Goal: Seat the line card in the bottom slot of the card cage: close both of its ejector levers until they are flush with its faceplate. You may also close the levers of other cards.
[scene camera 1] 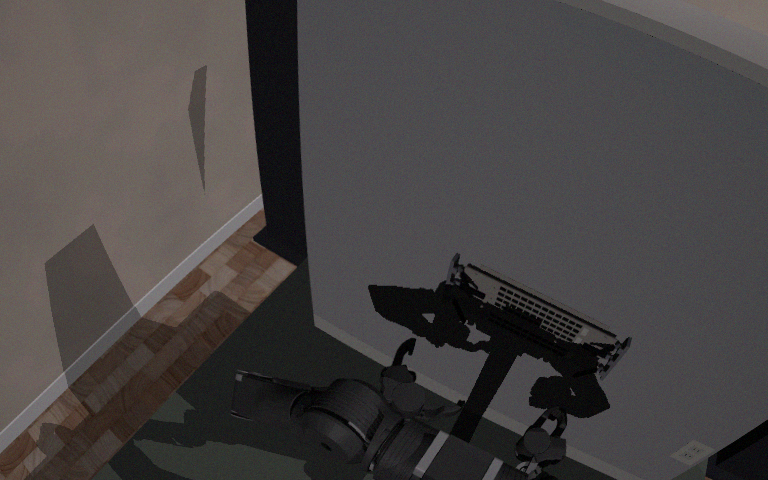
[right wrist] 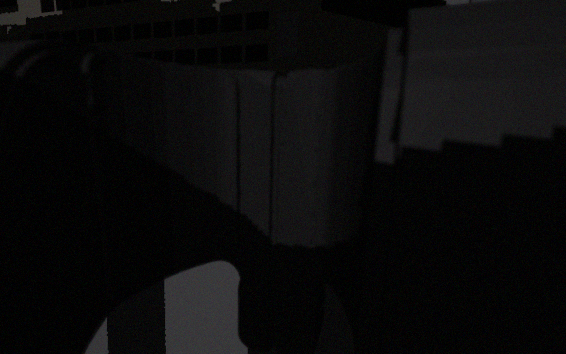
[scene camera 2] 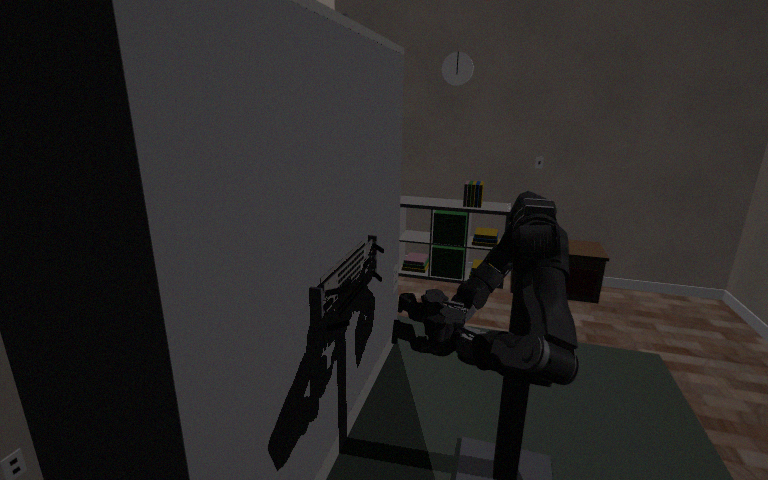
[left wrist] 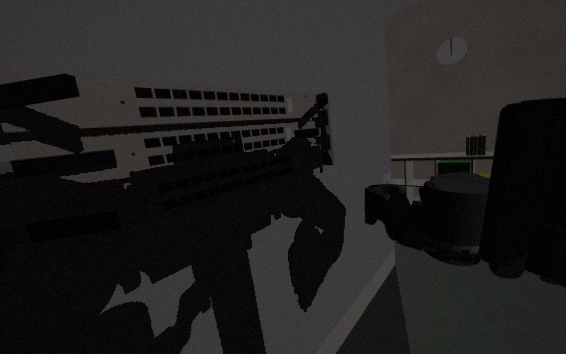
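Observation:
The card cage (scene camera 1: 453, 270) (scene camera 2: 316, 305) (left wrist: 326, 145) is fixed on the grey wall panel. The line card in the bottom slot (left wrist: 225, 180) lies in deep shadow. A dark ejector lever (left wrist: 75, 226) shows at its left end in the left wrist view; others (left wrist: 40, 89) (left wrist: 65, 162) are above it. In scene camera 2, levers (scene camera 2: 377, 276) (scene camera 2: 338, 325) stand out from the cage at both ends. Their exact angles cannot be told. My left gripper (scene camera 1: 434, 374) is open, empty, and apart from the cage. My right gripper (scene camera 1: 557, 414) (scene camera 2: 403, 302) is shut, empty, in front of the cage's right part.
The wall panel (scene camera 1: 481, 141) (scene camera 2: 254, 169) rises behind and around the cage. The arms cast shadows on it and over the faceplates. In the left wrist view the right arm's hand (left wrist: 452, 215) is at the right. A shelf unit (scene camera 2: 453, 202) and a brown cabinet (scene camera 2: 586, 249) stand far behind.

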